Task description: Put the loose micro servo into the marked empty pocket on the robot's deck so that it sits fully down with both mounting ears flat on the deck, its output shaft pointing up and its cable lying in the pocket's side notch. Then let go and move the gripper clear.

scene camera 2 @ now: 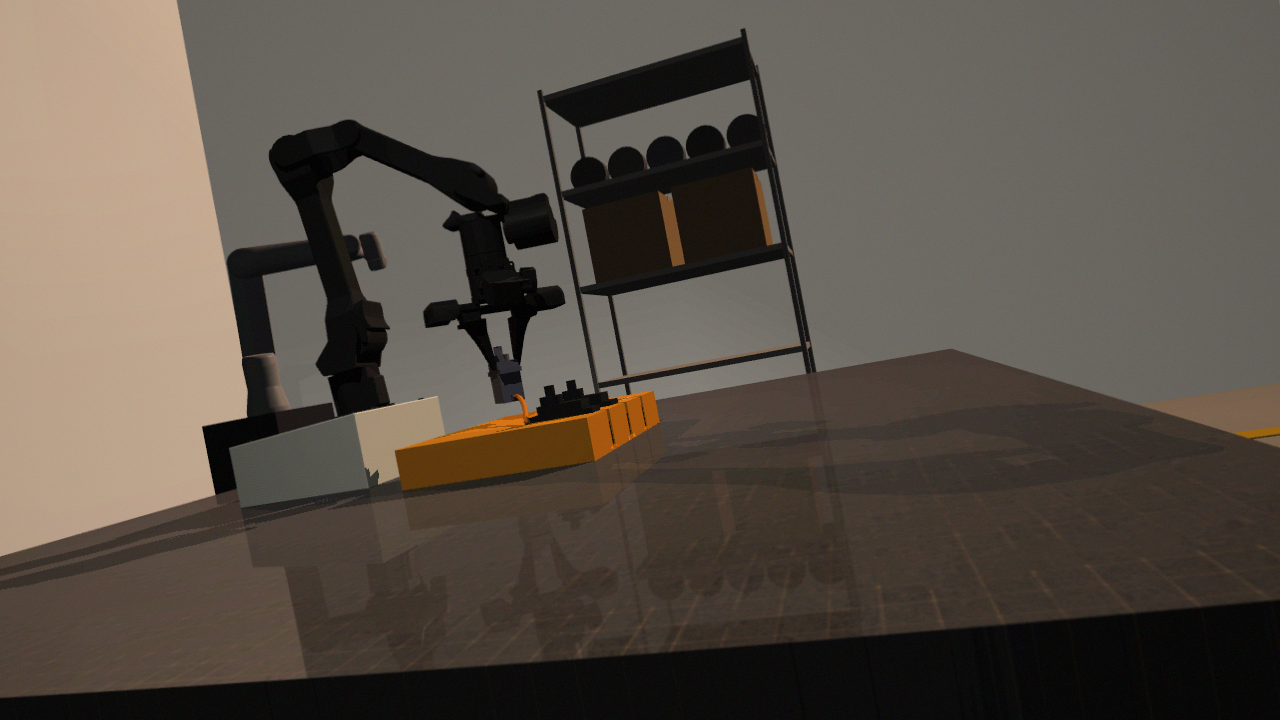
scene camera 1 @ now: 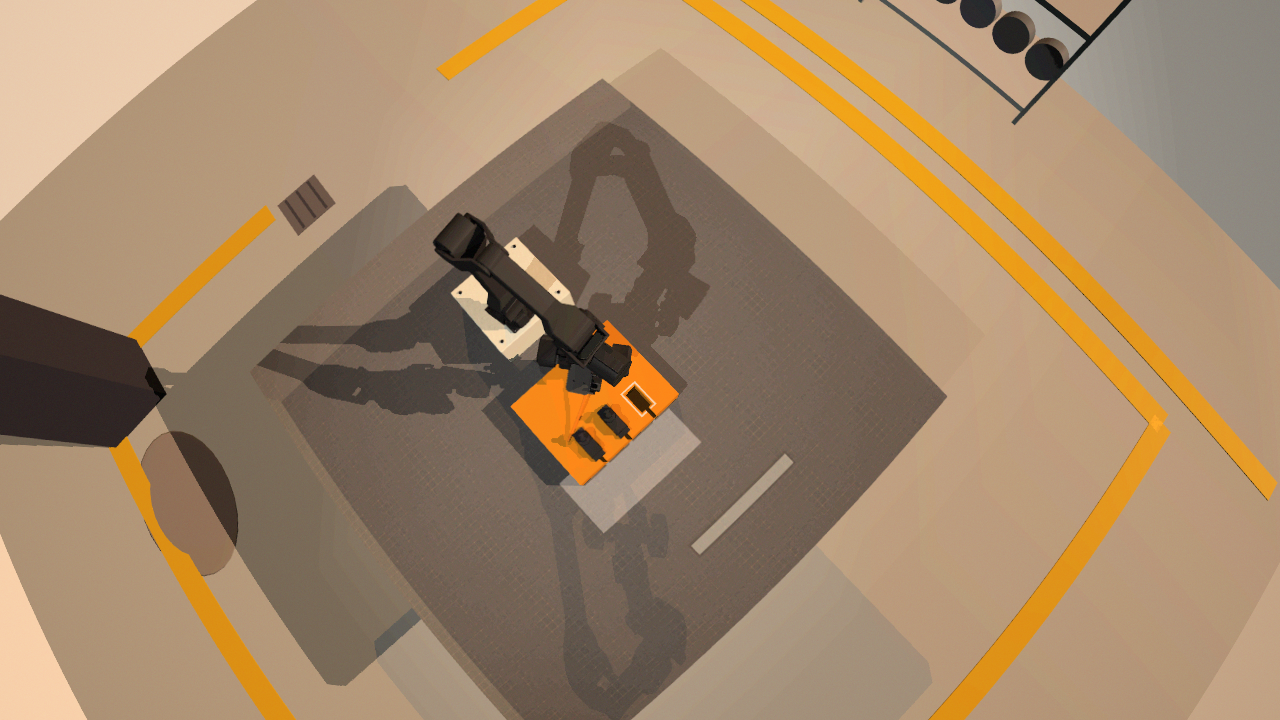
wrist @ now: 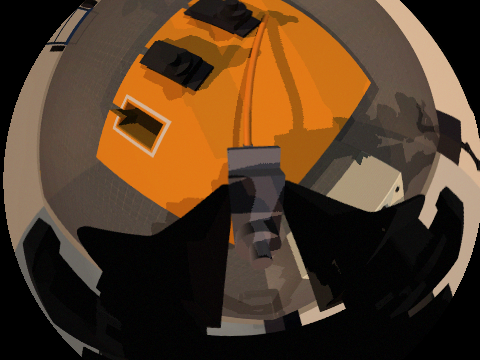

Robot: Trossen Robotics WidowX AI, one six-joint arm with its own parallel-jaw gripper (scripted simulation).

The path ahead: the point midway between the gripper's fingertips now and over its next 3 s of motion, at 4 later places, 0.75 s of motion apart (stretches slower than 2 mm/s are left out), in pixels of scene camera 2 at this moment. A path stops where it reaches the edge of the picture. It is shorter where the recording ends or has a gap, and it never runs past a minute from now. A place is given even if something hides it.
The gripper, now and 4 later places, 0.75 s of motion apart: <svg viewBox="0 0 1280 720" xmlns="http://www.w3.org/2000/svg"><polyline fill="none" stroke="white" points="506,368 527,361 550,356 601,347 606,360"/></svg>
